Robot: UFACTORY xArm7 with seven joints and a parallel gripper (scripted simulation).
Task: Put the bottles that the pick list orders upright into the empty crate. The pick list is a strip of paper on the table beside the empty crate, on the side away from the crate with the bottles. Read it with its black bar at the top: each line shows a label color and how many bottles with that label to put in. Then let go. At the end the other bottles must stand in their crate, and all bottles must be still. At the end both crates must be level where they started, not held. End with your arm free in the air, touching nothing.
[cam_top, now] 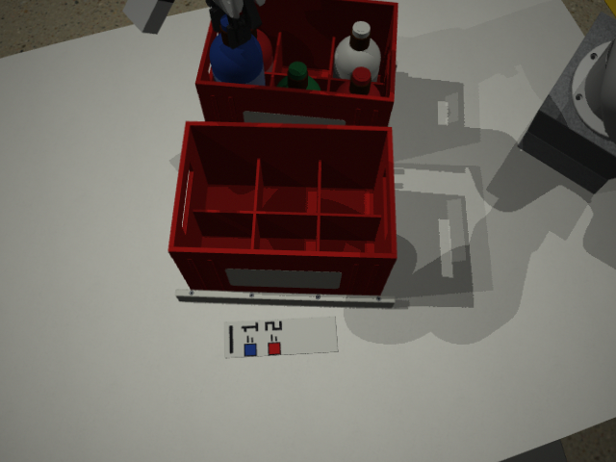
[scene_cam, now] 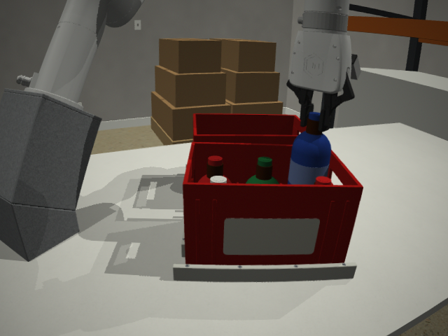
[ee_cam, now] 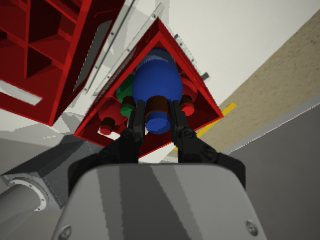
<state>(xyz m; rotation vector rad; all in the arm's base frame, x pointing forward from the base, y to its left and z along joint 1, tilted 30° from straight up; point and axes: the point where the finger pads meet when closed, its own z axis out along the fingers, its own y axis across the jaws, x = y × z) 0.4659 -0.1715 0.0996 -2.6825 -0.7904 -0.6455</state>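
The blue bottle is 7 cm below my hand. The rest, counted from my hand: red bottle 16 cm below, 8 cm to the right, 1 cm behind; then green bottle 16 cm below, 9 cm behind, 1 cm to the left; then white bottle 18 cm behind, 16 cm below, 7 cm to the right.
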